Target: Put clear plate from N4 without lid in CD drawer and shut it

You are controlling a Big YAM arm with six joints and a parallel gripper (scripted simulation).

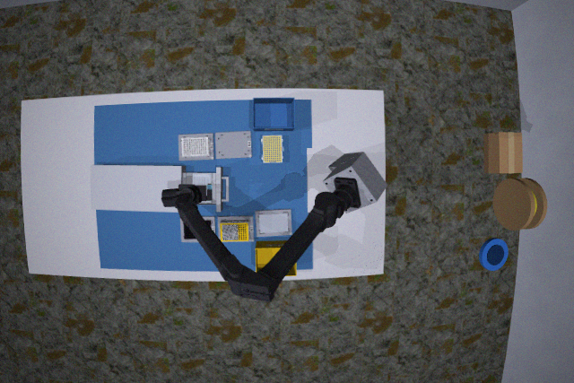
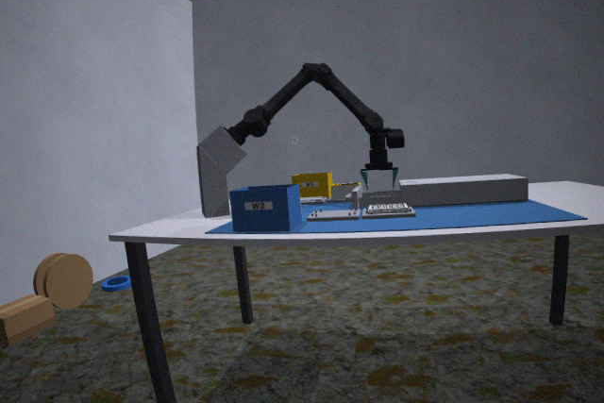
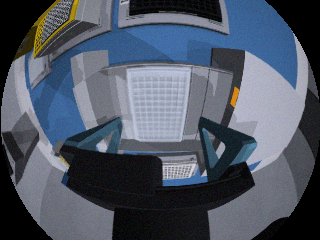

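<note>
Right now my hand is 10 mm to the left of the clear plate and 50 mm above it. The rest, counted from my hand: drawer (40 mm ahead, 10 mm to the right, 40 mm below); then black plate (10 mm ahead, 190 mm to the left, 50 mm below); then cooler CD (160 mm ahead, 40 mm below).
</note>
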